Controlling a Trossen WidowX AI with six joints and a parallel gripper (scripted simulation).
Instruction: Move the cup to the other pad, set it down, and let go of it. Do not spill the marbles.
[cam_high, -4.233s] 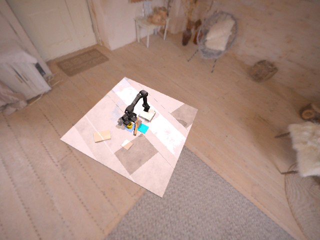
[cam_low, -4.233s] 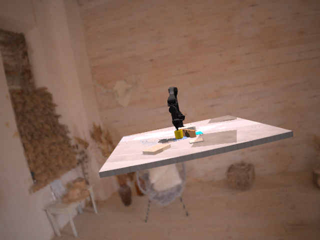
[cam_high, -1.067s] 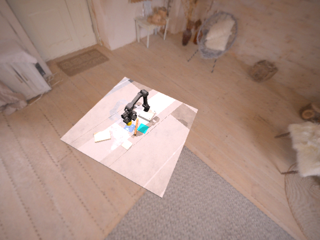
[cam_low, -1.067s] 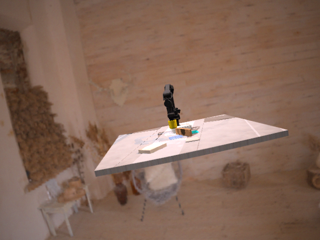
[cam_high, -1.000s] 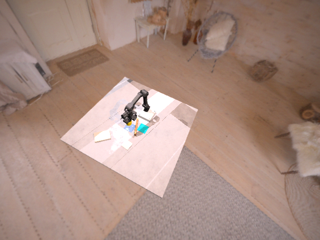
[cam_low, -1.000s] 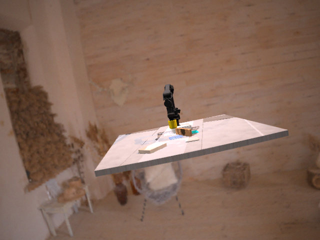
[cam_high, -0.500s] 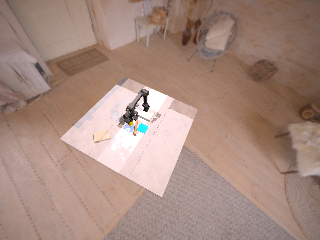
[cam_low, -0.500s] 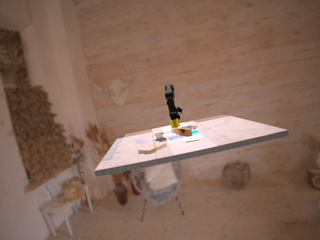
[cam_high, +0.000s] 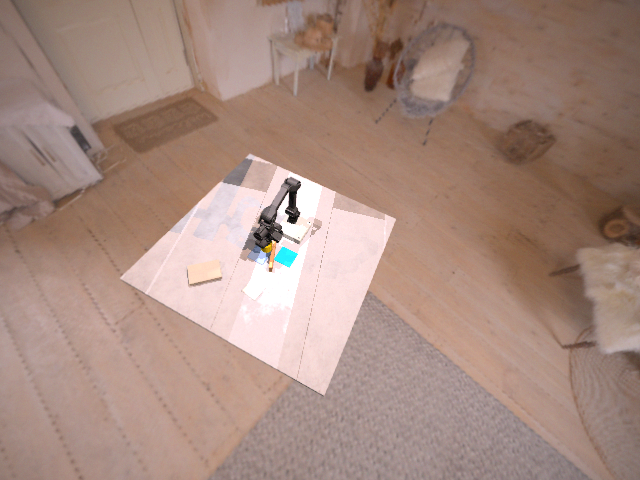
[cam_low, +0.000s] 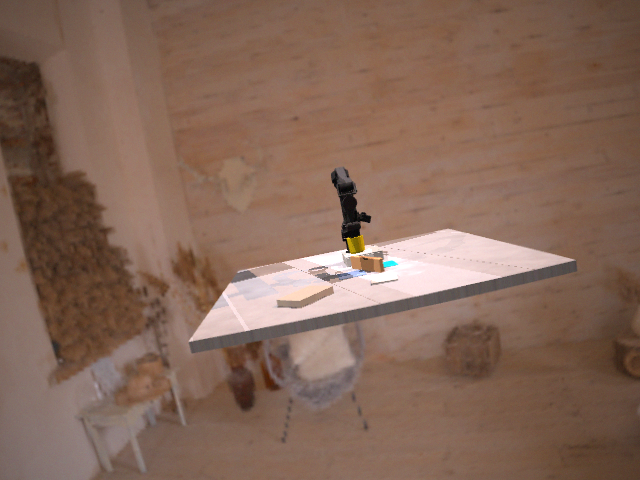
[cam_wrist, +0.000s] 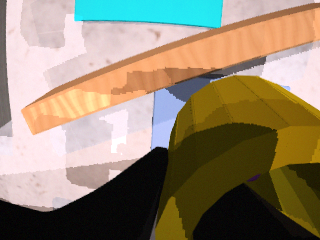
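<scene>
Right now the cyan pad is 11 cm to the left of my gripper tip and 13 cm below it. Round my gripper tip: purple marble (3 cm ahead, 2 cm to the right, 2 cm below); then yellow cup (2 cm ahead, 1 cm to the right); then red marble (2 cm ahead, 3 cm to the right, 2 cm below).
</scene>
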